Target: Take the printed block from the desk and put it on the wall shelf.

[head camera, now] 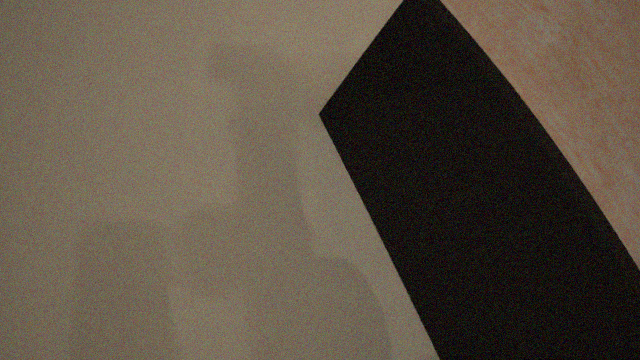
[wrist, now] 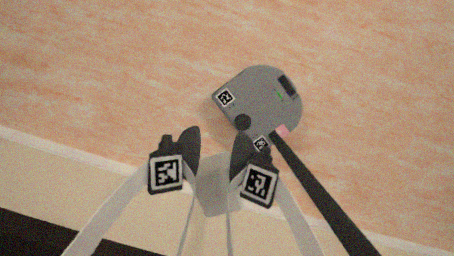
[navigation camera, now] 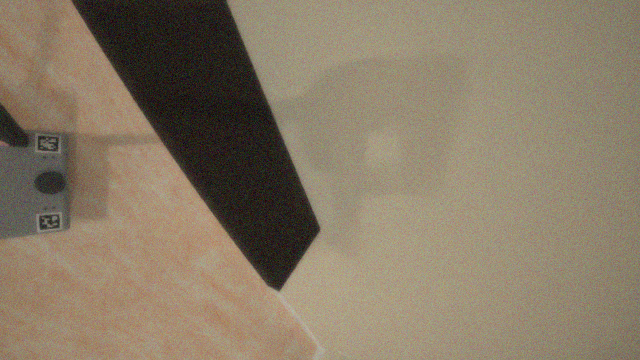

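Observation:
The wall shelf is a long black board (head camera: 450,165) (navigation camera: 200,135) on the pale wall. It runs steeply through the head and navigation camera views, and one end corner shows in each. In the wrist view a dark part of it (wrist: 30,232) shows at the bottom left. My gripper (wrist: 216,147) is shut on a light grey block (wrist: 212,187), which sits between its two dark finger pads. The fingers partly cover the block's sides. The gripper does not show in the head or navigation views. The desk does not show in these views.
My grey base (navigation camera: 30,185) (wrist: 265,100) stands on the orange, wood-patterned floor (navigation camera: 150,260) (wrist: 100,60), with the dark mast (wrist: 320,200) rising from it. A white skirting strip (wrist: 75,154) runs along the wall's foot. Soft shadows lie on the pale wall (head camera: 125,125) (navigation camera: 500,225).

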